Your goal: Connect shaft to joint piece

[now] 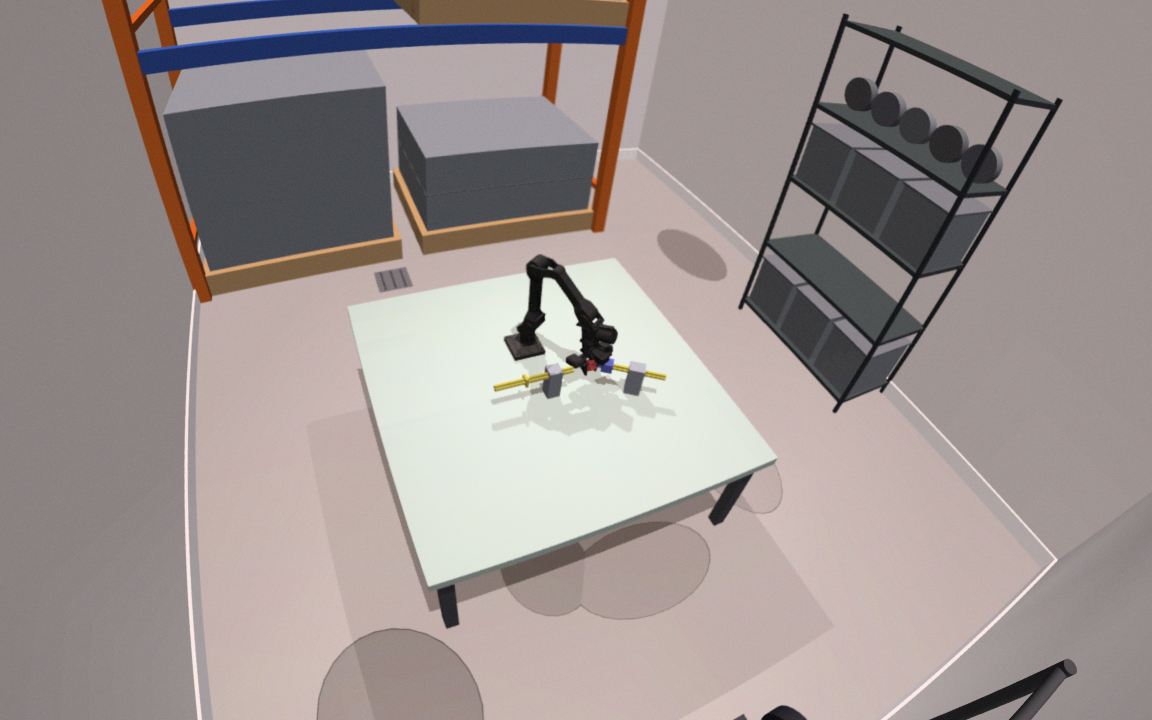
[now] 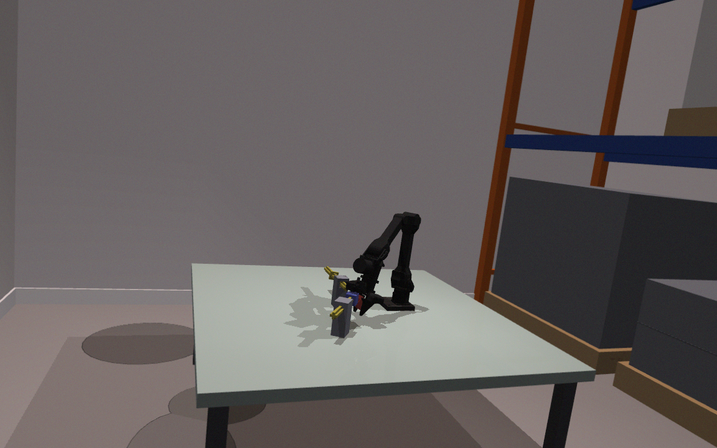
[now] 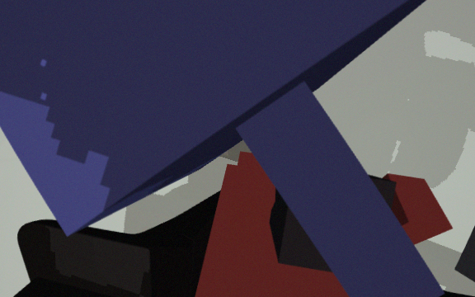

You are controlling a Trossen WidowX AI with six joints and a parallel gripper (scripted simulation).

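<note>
My gripper tip is 50 mm below the red joint piece.
</note>
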